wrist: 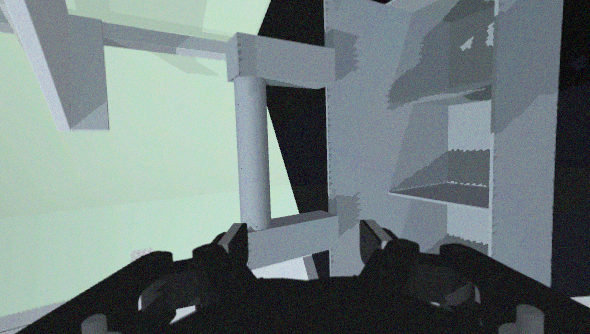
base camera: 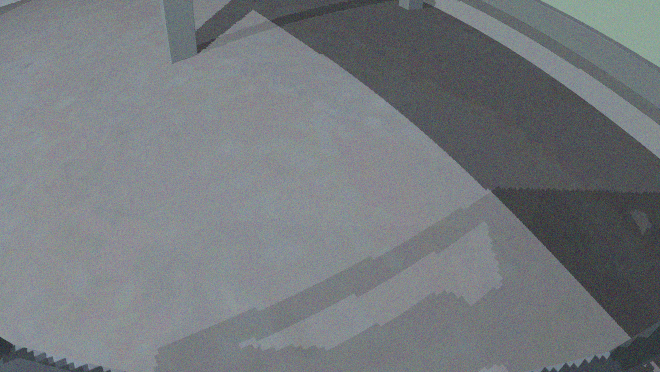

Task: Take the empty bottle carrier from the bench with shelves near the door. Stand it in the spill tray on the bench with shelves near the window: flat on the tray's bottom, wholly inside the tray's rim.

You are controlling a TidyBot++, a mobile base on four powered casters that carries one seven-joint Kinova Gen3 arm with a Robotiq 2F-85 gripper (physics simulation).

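Frame: origin at the arm's base, x ahead, y left, z up, level; millimetres.
Seen in the pictures: gripper, fingertip midpoint: (wrist: 303, 238).
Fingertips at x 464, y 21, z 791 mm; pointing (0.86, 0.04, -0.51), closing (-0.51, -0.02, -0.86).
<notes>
Pixels of each thing's middle, then the offset from my fingertips to it. "spot": a spot on its surface instead. Level surfaces: height alone.
- grey bottle carrier, body centre: (wrist: 366, 148) dx +90, dy -41, dz -134 mm
- black bench top, surface height: dz -274 mm
- pale angular beam, surface spot: (wrist: 85, 75) spot: dx +626, dy -176, dz +139 mm
- grey bench leg, surface spot: (base camera: 181, 32) spot: dx +307, dy +249, dz -1124 mm
- floor, surface height: dz -1188 mm
The grey bottle carrier (wrist: 370, 135) fills the middle and right of the wrist view, turned so its handle bar (wrist: 253, 150) runs up and down the picture. Two posts join the bar to the carrier's body, and the open compartments show at the right. My gripper (wrist: 303, 238) is open, with nothing between its fingers. In the picture the lower post shows between and just beyond the fingertips, and the bar's lower end is close to the left fingertip. The carrier appears to stand on the black bench top (wrist: 295, 135). The spill tray does not show in either view.
A pale angular beam (wrist: 85, 75) is at the upper left of the wrist view, in front of the green wall (wrist: 165, 150). In the base camera view, a grey bench leg (base camera: 181, 32) stands on the floor (base camera: 250, 165) at the upper left, and a pale skirting runs along the wall at the upper right.
</notes>
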